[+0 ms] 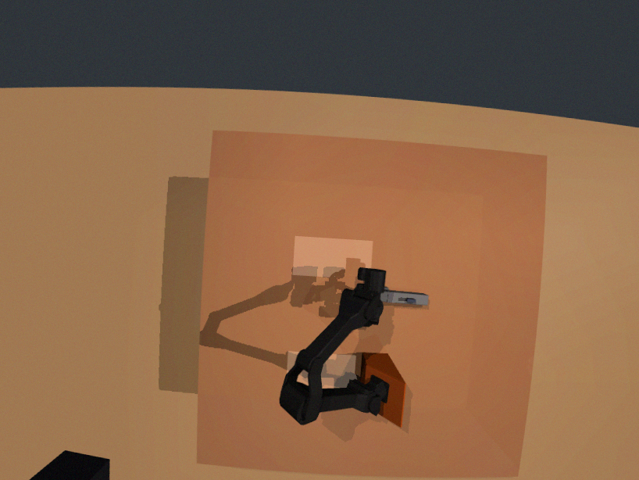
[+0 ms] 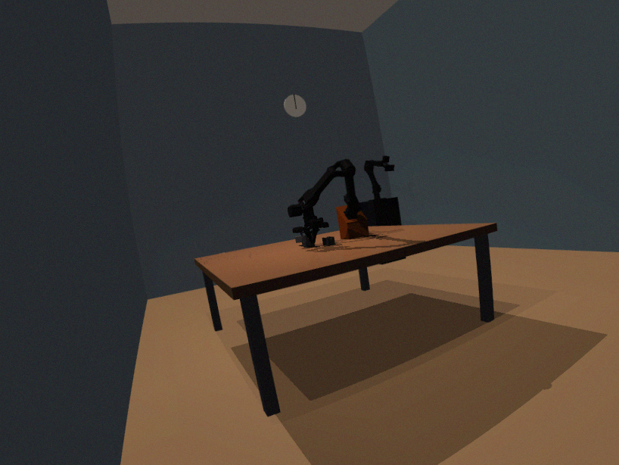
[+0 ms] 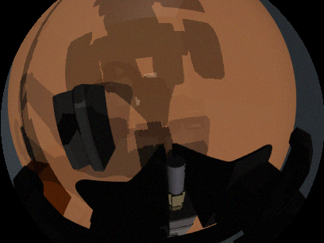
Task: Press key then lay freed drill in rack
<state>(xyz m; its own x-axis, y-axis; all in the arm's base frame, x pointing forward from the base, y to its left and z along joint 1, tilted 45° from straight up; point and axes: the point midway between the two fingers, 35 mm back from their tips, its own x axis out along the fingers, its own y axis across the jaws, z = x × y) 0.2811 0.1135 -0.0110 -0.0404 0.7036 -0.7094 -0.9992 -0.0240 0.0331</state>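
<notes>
Right now my gripper tip is 50 mm to the left of the drill and 30 mm below it. From my gripper tip the other things lie so: dark block (80 mm behind, 30 mm to the left).
</notes>
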